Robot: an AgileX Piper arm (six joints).
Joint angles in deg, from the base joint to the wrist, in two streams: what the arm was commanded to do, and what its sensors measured. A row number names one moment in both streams.
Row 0, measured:
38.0 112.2 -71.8 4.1 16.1 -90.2
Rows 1 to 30, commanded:
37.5 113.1 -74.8 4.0 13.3 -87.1
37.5 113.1 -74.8 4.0 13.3 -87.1
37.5 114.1 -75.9 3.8 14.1 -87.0
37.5 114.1 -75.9 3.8 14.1 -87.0
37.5 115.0 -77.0 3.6 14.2 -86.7
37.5 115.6 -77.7 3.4 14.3 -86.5
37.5 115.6 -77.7 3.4 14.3 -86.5
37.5 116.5 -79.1 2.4 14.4 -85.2
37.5 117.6 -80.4 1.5 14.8 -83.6
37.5 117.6 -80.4 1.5 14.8 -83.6
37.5 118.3 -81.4 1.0 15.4 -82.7
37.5 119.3 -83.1 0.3 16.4 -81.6
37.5 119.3 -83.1 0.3 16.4 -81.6
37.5 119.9 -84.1 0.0 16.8 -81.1
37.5 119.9 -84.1 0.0 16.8 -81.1
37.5 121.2 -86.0 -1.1 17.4 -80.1
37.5 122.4 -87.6 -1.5 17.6 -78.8
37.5 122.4 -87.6 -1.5 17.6 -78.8
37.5 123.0 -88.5 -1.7 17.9 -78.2
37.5 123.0 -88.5 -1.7 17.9 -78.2
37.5 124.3 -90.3 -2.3 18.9 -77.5
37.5 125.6 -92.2 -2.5 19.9 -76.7
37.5 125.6 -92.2 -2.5 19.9 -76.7
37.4 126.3 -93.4 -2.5 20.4 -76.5
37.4 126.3 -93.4 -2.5 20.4 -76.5
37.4 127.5 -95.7 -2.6 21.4 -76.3
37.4 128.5 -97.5 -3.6 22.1 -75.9
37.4 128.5 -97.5 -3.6 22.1 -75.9
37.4 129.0 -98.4 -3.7 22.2 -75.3
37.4 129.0 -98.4 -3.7 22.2 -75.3
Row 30, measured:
37.5 128.8 -95.5 -2.9 24.3 -76.5
